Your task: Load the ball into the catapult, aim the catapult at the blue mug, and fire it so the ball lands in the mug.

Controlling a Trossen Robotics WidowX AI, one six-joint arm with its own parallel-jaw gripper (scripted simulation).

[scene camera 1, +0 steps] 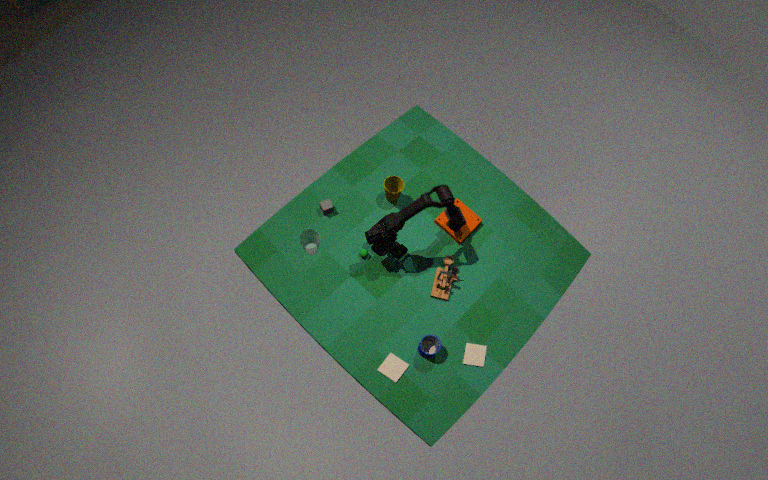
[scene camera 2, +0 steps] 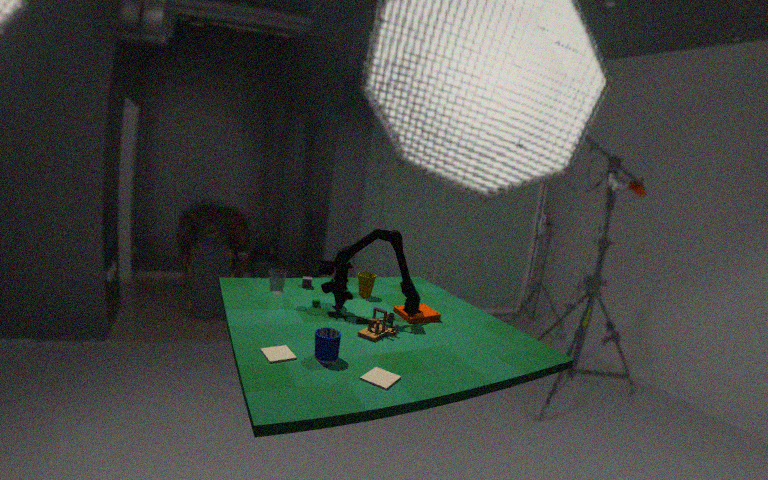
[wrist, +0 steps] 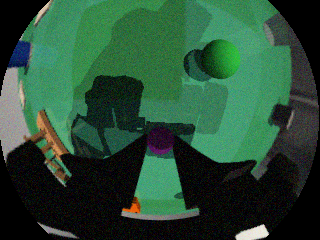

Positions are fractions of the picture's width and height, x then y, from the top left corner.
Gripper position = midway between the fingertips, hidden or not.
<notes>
In view: my gripper (wrist: 0.50, 0.57), a blue mug (scene camera 2: 0.43, 0.71) and a green ball (wrist: 0.69, 0.25).
</notes>
